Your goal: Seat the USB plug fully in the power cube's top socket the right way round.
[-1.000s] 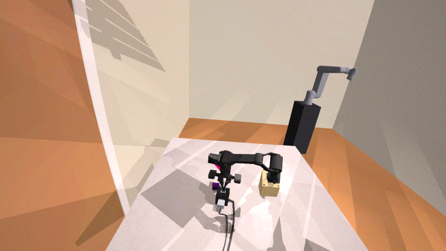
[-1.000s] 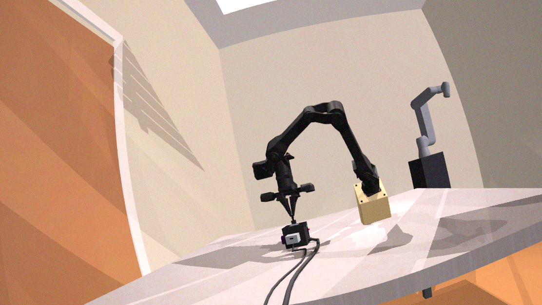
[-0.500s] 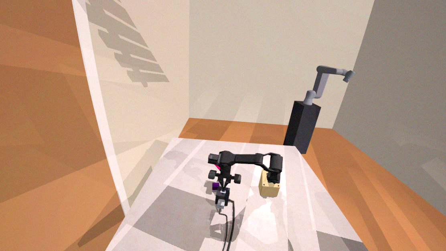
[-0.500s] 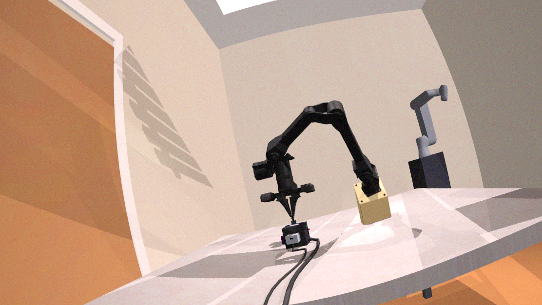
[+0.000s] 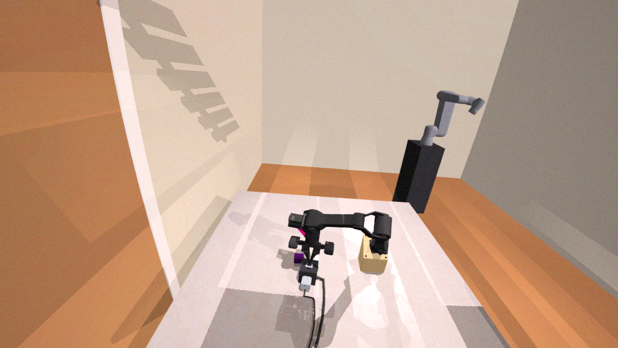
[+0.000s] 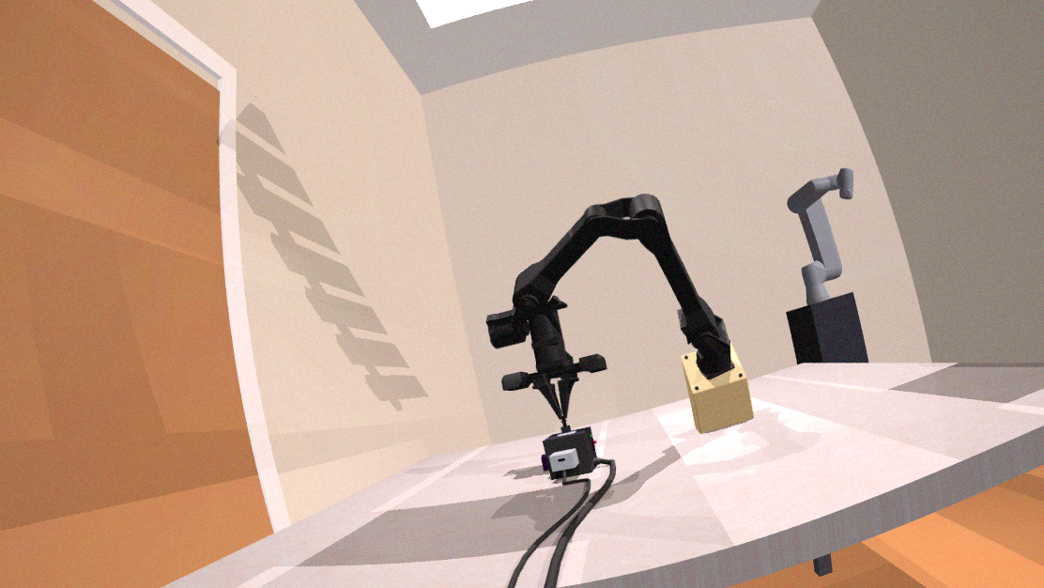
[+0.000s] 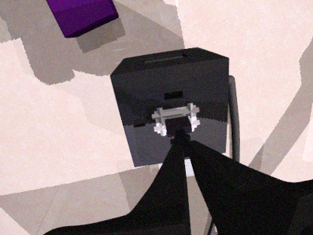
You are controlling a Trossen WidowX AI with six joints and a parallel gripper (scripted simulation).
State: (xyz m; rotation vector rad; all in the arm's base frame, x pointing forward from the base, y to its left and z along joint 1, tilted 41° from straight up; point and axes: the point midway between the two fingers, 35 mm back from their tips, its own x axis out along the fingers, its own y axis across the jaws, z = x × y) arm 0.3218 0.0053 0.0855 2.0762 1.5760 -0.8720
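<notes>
My gripper tip is now 20 mm above the USB plug. Round my gripper tip: purple block: 110 mm to the right, 90 mm below, 30 mm ahead.
</notes>
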